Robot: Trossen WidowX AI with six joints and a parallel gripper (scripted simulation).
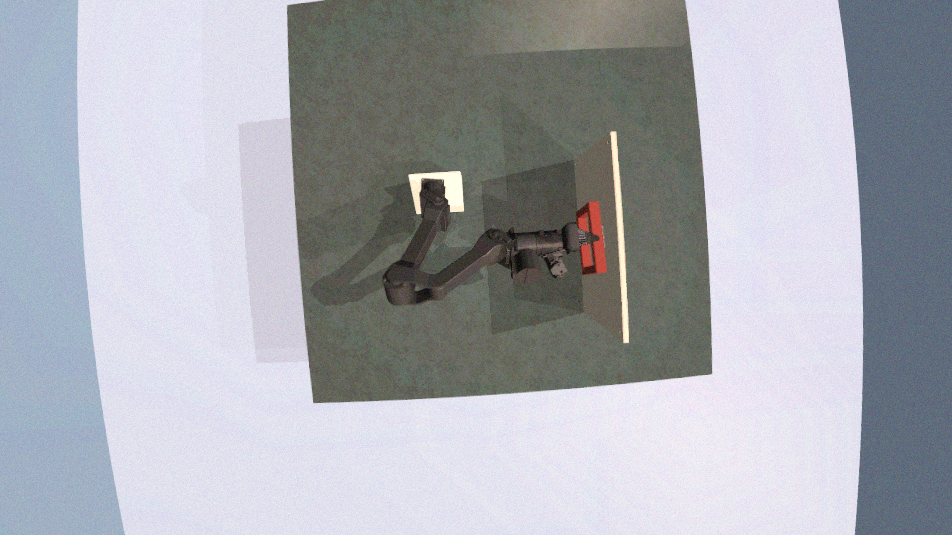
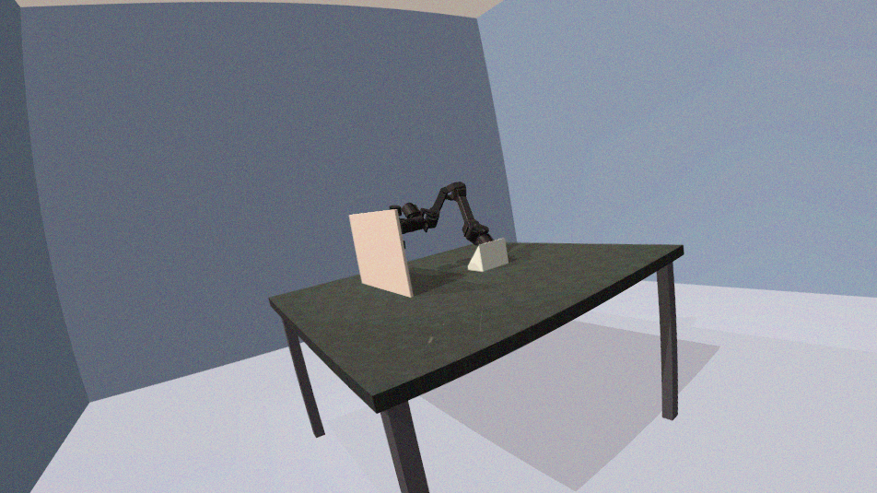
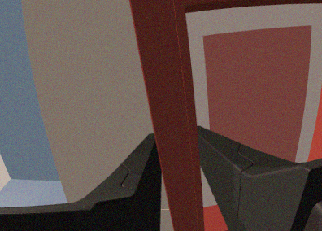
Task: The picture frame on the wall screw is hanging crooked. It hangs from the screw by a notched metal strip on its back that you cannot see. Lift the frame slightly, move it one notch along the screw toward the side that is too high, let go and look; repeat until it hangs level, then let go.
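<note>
The picture frame is 50 mm below my gripper tip and 10 mm ahead of it. From my gripper tip the other things lie so: beige wall panel (70 mm below, 20 mm ahead).
</note>
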